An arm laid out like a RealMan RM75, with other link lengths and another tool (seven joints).
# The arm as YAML. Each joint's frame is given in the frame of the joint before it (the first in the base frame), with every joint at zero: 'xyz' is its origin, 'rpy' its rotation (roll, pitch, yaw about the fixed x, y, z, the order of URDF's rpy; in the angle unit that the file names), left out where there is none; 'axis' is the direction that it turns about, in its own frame. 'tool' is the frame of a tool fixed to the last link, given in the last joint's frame.
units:
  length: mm
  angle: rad
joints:
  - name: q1
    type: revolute
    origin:
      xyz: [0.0, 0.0, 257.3]
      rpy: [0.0, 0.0, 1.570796]
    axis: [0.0, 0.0, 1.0]
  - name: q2
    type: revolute
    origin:
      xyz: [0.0, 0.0, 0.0]
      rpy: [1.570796, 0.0, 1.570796]
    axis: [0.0, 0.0, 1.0]
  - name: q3
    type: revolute
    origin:
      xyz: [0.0, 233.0, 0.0]
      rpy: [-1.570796, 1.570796, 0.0]
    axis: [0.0, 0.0, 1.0]
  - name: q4
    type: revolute
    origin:
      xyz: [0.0, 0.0, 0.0]
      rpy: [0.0, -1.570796, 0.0]
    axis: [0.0, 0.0, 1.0]
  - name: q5
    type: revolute
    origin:
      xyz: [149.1, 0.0, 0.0]
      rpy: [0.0, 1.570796, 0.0]
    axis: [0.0, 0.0, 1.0]
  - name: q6
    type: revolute
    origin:
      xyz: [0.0, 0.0, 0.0]
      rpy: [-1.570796, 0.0, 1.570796]
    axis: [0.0, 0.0, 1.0]
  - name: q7
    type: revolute
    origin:
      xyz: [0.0, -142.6, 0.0]
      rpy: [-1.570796, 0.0, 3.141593]
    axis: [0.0, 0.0, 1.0]
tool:
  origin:
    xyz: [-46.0, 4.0, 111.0]
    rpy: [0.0, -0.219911, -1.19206]
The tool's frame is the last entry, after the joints.
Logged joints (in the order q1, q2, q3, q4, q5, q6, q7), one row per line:
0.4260, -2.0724, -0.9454, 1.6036, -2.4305, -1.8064, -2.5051
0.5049, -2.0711, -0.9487, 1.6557, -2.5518, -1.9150, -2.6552
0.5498, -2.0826, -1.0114, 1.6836, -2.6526, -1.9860, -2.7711
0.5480, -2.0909, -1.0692, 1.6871, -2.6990, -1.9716, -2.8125
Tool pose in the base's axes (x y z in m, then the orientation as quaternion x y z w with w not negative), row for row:
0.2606, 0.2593, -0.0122, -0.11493, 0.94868, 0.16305, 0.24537
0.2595, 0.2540, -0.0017, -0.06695, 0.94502, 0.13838, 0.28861
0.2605, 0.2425, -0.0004, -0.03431, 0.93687, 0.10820, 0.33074
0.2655, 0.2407, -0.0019, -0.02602, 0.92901, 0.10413, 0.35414
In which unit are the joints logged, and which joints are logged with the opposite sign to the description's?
The joints are logged in radians. Opposite sign: q2, q4, q7.
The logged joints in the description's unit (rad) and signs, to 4 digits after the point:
0.4260, 2.0724, -0.9454, -1.6036, -2.4305, -1.8064, 2.5051
0.5049, 2.0711, -0.9487, -1.6557, -2.5518, -1.9150, 2.6552
0.5498, 2.0826, -1.0114, -1.6836, -2.6526, -1.9860, 2.7711
0.5480, 2.0909, -1.0692, -1.6871, -2.6990, -1.9716, 2.8125

